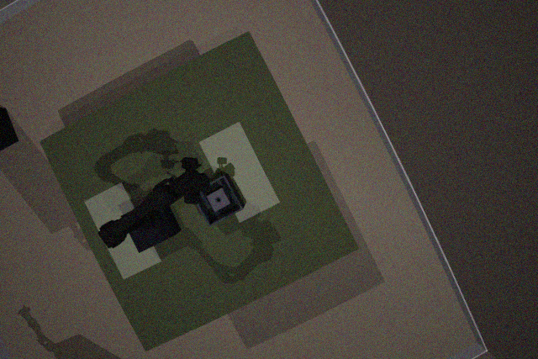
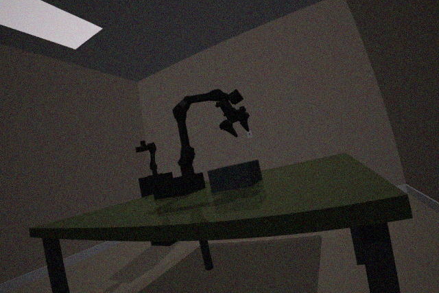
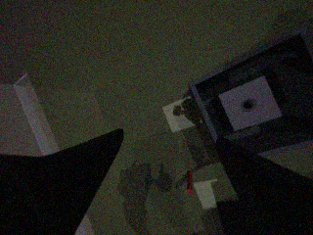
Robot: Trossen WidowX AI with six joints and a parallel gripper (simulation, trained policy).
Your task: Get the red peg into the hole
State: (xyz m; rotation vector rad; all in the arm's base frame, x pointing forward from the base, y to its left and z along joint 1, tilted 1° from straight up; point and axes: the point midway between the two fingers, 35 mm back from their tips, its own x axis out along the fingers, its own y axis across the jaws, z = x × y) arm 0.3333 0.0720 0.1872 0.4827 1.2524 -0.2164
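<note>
The red peg lies 19 cm behind my gripper tip, 4 cm to the left of it and 20 cm below it. Round my gripper tip: dark box: 2 cm behind, 14 cm to the right, 22 cm below.
</note>
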